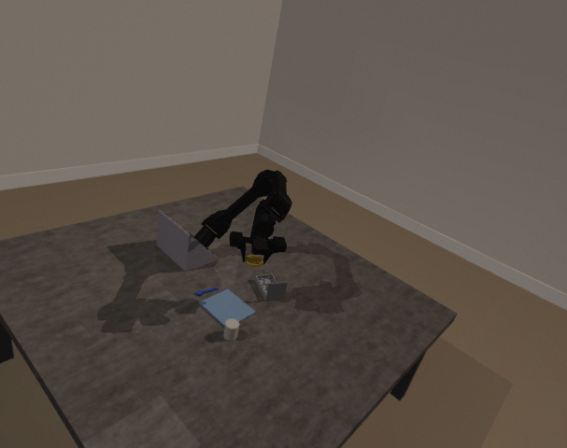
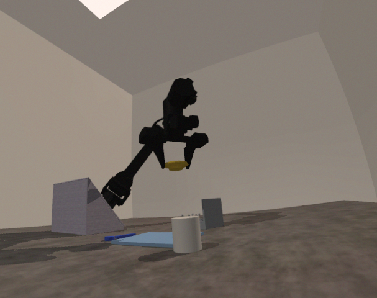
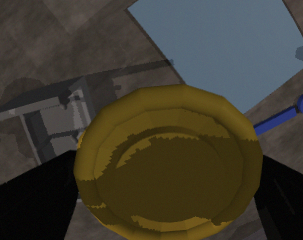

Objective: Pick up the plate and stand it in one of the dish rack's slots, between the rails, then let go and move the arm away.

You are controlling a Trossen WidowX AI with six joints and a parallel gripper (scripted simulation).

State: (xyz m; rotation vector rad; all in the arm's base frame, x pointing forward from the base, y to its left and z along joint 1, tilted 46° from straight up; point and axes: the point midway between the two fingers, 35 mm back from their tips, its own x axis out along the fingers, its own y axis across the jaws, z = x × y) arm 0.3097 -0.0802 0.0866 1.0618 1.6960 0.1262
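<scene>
Now: gripper tip 14 cm above the grey dish rack and 11 cm to the right of it. Round my gripper tip: yellow plate: 1 cm above; then light blue mat: 16 cm below, 9 cm to the right; then blue spoon: 16 cm below, 11 cm behind, 10 cm to the right.
</scene>
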